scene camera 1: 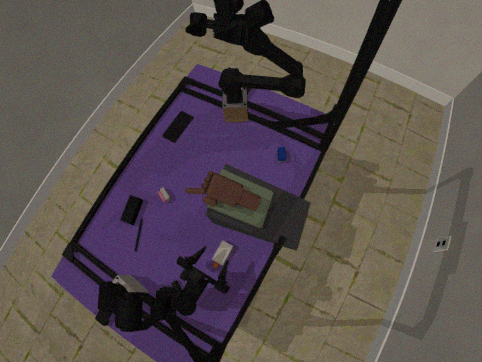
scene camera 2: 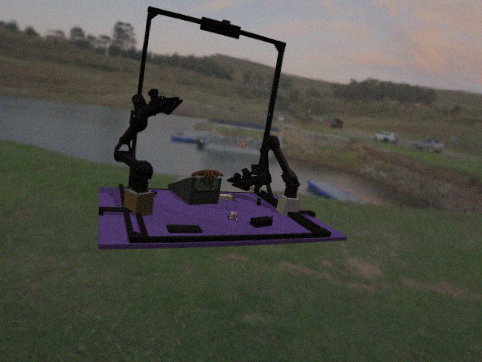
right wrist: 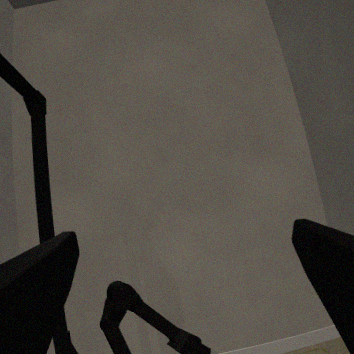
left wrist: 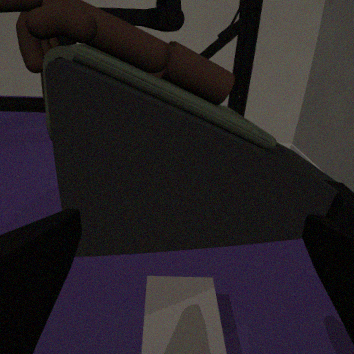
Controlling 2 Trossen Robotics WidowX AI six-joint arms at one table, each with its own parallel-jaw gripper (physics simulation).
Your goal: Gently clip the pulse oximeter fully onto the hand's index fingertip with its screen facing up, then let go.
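Pixels of known places: left gripper, between the fingertips: (scene camera 1: pixel 216 253) (scene camera 2: pixel 229 182) (left wrist: pixel 194 223); right gripper, between the fingertips: (scene camera 1: pixel 199 32) (scene camera 2: pixel 180 98) (right wrist: pixel 186 236); left arm's base, origin of its link: (scene camera 2: pixel 290 196); right arm's base, origin of its link: (scene camera 1: pixel 234 97) (scene camera 2: pixel 139 190).
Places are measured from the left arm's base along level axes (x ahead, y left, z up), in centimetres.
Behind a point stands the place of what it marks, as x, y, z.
The brown hand (scene camera 1: pixel 225 191) @(50.5, -10.4, 8.3) (scene camera 2: pixel 207 175) @(51.0, -2.5, 7.4) (left wrist: pixel 125 42) @(47.5, -12.1, 6.4) lies on a green pad on a dark wedge; its index finger (scene camera 1: pixel 194 190) sticks out to the left in scene camera 1. A small blue block (scene camera 1: pixel 282 153) @(79.1, -15.0, -7.3) above the wedge and a small white-and-pink piece (scene camera 1: pixel 164 194) @(38.3, 13.3, -7.4) (scene camera 2: pixel 233 215) @(38.8, 16.4, -7.9) to its left lie on the purple mat; which one is the pulse oximeter is too small to tell. My left gripper (scene camera 1: pixel 215 254) @(33.2, -18.7, 0.6) (left wrist: pixel 194 223) @(33.2, -18.7, 0.6) is open and empty, low beside the wedge. My right gripper (right wrist: pixel 186 236) @(71.8, 8.6, 45.7) (scene camera 2: pixel 181 101) @(71.8, 8.6, 45.7) is open and empty, high above the table.
A white block (scene camera 1: pixel 223 252) @(34.5, -19.1, -7.7) (left wrist: pixel 182 315) @(35.1, -18.8, -7.7) with an orange end is near the left gripper. The dark wedge (scene camera 1: pixel 291 220) @(58.0, -32.6, -6.0) (left wrist: pixel 185 190) @(43.8, -18.0, -4.2) stands beyond it. A black box (scene camera 1: pixel 131 210) @(24.9, 20.3, -7.1) (scene camera 2: pixel 261 221) @(26.2, 24.0, -7.5), a black stick (scene camera 1: pixel 139 234) @(19.5, 12.2, -9.9) and a flat black slab (scene camera 1: pixel 178 126) @(65.7, 30.7, -9.7) (scene camera 2: pixel 184 228) @(65.7, 31.8, -9.7) lie on the mat.
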